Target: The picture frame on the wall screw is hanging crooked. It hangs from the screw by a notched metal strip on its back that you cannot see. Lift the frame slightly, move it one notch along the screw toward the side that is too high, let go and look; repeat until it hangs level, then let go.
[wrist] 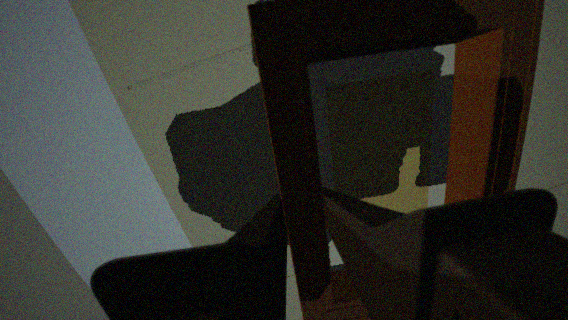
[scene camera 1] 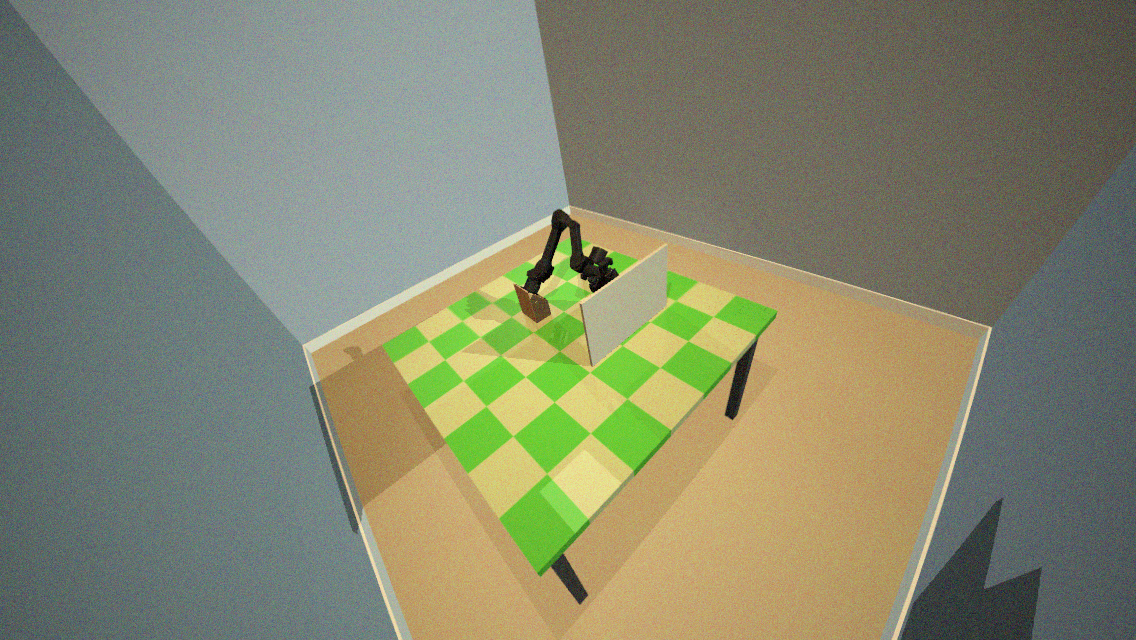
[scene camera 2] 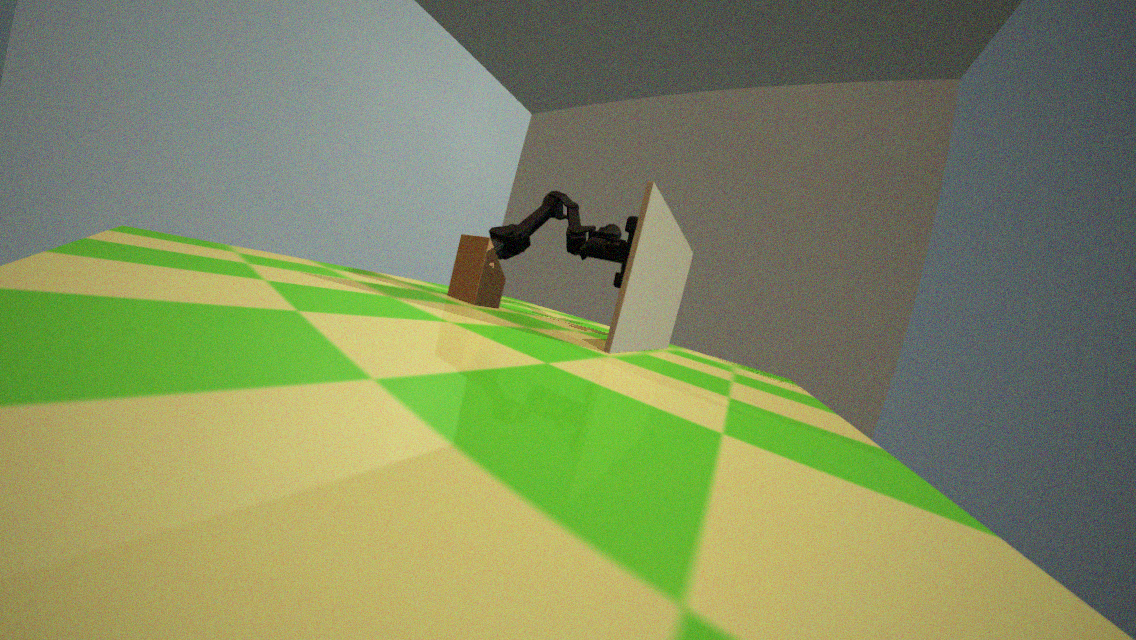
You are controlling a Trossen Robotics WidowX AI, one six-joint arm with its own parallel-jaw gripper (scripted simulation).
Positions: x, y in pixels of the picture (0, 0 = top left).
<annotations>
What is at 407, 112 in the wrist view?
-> A picture frame.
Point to a wall panel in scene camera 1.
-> At 610, 315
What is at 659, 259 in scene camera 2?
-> A wall panel.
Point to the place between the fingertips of my gripper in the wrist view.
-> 300, 198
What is my gripper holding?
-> A picture frame.
</annotations>
